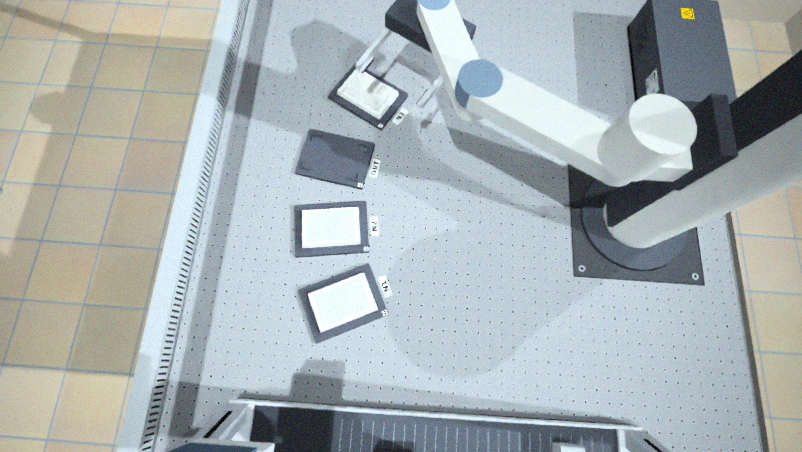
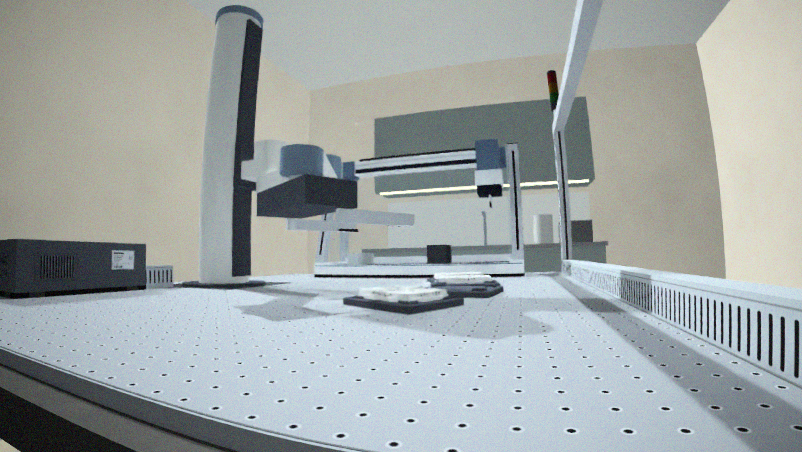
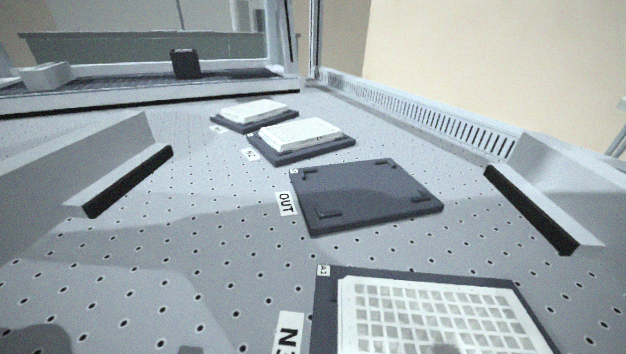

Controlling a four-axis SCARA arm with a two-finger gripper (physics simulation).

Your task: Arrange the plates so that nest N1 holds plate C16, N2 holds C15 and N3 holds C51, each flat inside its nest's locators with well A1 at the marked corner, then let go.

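Places are measured from the arm's base along level axes (x right, y ahead, z up), in centimetres.
Pixels of known places: gripper, fingertip midpoint: [image 1: 388, 86] [image 2: 381, 224] [image 3: 324, 142]; arm's base, link origin: [image 1: 630, 219].
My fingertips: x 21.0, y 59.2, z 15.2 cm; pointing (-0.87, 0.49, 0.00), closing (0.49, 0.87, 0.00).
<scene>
Ahead of a thing's pixels: the offset from my fingertips to its top centre. "spot": to the spot under its first point.
White plates lie in three dark nests: one plate @[dx +6.2, dy +5.7, dz -11.3 cm] [image 1: 367, 92] [image 2: 404, 293] [image 3: 435, 320] in N3 @[dx +6.2, dy +5.7, dz -12.4 cm] [image 1: 356, 108] [image 2: 407, 306] [image 3: 325, 320], one @[dx -29.1, dy +10.9, dz -11.3 cm] [image 1: 331, 227] [image 3: 302, 134] in N2 [image 1: 298, 230] [image 3: 277, 159], and one @[dx -45.4, dy +6.5, dz -11.3 cm] [image 1: 342, 302] [image 3: 255, 111] in N1 @[dx -45.4, dy +6.5, dz -12.3 cm] [image 1: 311, 317] [image 3: 242, 127]. Each looks flat. Plate codes are unreadable and the wells' A1 corners cannot be told. The OUT nest @[dx -11.6, dy +11.9, dz -12.2 cm] [image 1: 336, 157] [image 3: 360, 195] holds no plate; its corner locators show. My gripper [image 1: 392, 84] [image 2: 385, 224] [image 3: 324, 142] is open and empty, high above the table near N3, its fingers pointing obliquely across the nest row.
The arm's column [image 2: 224, 145] stands on its base plate @[spot: dx -34.8, dy -58.1, dz -14.0 cm] [image 1: 634, 275]. A dark control box @[spot: dx +17.9, dy -68.5, dz -2.5 cm] [image 1: 682, 50] [image 2: 73, 266] stands near it. A gantry frame [image 2: 513, 207] is beyond N1. A slotted rail [image 1: 193, 224] [image 2: 702, 311] [image 3: 425, 120] runs along the table's edge.
</scene>
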